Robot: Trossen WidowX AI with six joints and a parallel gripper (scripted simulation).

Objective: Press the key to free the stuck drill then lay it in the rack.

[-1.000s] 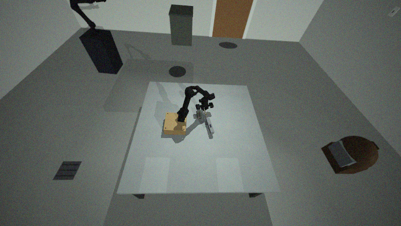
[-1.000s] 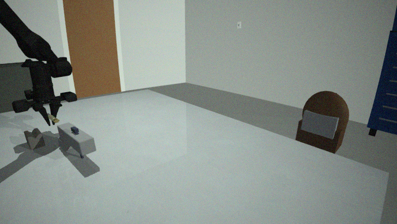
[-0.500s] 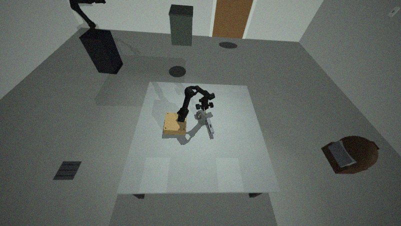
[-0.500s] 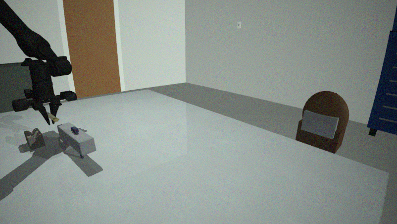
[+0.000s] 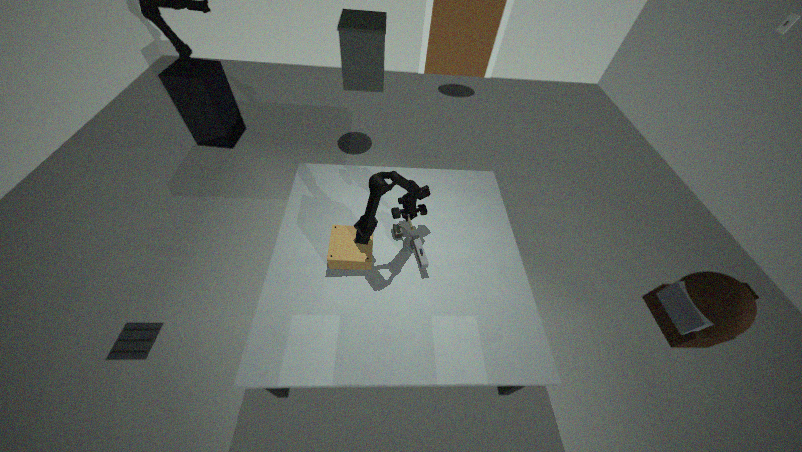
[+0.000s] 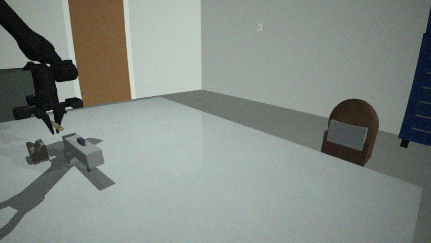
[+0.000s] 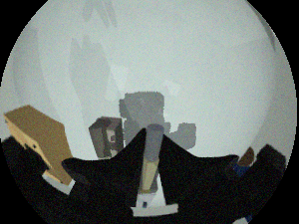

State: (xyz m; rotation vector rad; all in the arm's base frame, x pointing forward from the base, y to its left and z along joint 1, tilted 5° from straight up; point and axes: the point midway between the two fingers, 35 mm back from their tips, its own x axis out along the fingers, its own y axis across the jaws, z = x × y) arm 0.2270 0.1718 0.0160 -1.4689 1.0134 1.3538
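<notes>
Now: gripper tip 4 cm to the left of the drill, 3 cm below it and 1 cm short of it. From my gripper tip the other things lie so: rack: 6 cm to the right, 5 cm behind, 2 cm below; grey housing: 19 cm to the right, 7 cm ahead; small blue key: 22 cm to the right, 8 cm ahead, 1 cm above.
</notes>
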